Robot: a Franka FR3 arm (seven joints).
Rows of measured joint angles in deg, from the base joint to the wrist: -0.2, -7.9, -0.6, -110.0, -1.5, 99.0, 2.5; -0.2, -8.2, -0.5, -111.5, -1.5, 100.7, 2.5; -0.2, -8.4, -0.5, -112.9, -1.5, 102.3, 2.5; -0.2, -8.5, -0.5, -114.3, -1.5, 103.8, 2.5; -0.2, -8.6, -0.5, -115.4, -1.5, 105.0, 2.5; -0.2, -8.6, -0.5, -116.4, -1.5, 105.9, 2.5; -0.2, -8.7, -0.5, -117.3, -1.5, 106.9, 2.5; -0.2, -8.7, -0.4, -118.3, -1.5, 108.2, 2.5; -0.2, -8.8, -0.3, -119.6, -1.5, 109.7, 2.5
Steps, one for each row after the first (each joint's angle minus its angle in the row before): 0.0, -0.3, 0.1, -1.5, 0.0, 1.7, 0.0; 0.0, -0.2, 0.0, -1.4, 0.0, 1.6, 0.0; 0.0, -0.1, 0.0, -1.4, 0.0, 1.5, 0.0; 0.0, -0.1, 0.0, -1.1, 0.0, 1.2, 0.0; 0.0, 0.0, 0.0, -1.0, 0.0, 0.9, 0.0; 0.0, -0.1, 0.0, -0.9, 0.0, 1.0, 0.0; 0.0, 0.0, 0.1, -1.0, 0.0, 1.3, 0.0; 0.0, -0.1, 0.1, -1.3, 0.0, 1.5, 0.0
